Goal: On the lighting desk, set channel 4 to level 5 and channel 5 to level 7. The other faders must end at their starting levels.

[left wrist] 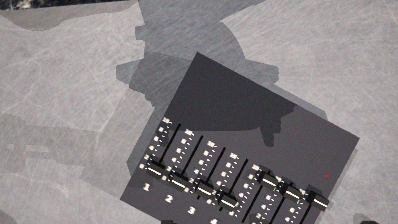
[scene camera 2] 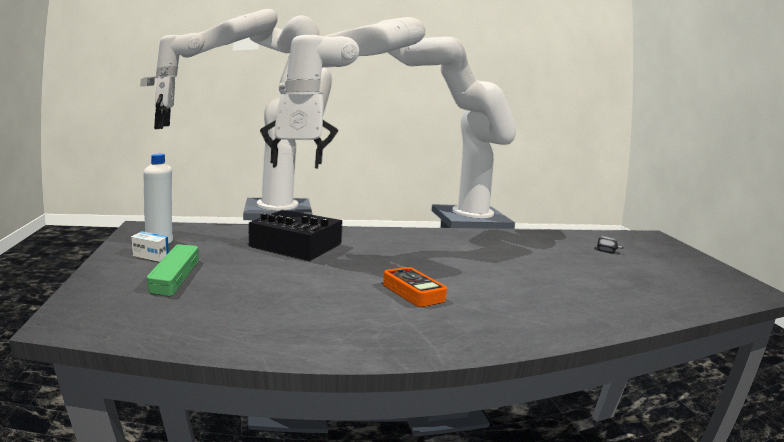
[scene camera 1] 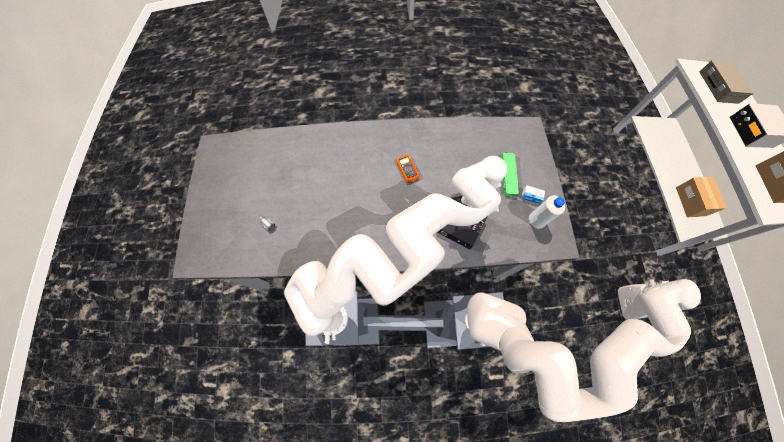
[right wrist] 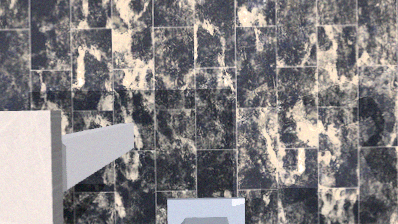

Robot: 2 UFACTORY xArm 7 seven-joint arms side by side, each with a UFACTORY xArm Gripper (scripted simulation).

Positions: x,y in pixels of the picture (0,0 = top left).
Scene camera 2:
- left gripper: 295,167
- right gripper: 162,127
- small box: 150,246
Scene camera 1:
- right gripper: 614,304
